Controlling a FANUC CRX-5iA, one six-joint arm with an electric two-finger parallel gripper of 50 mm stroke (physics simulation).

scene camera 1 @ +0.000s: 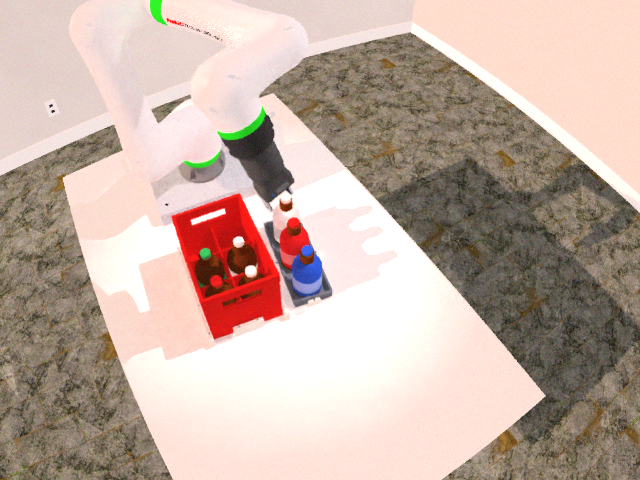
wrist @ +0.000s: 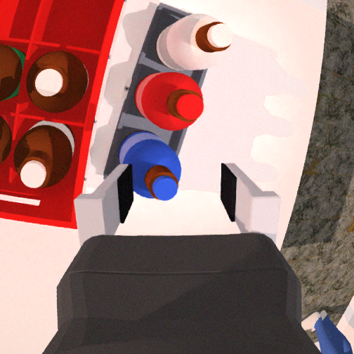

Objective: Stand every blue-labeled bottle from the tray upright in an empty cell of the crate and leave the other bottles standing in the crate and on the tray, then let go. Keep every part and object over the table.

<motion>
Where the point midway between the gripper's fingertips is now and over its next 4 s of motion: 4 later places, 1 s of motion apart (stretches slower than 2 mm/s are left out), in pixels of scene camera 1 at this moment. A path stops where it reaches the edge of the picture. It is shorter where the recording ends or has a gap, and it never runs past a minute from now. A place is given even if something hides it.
My gripper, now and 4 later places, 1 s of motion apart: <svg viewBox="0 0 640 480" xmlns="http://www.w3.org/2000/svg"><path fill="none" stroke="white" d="M279 200L293 229L300 252L299 252L302 252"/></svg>
</motion>
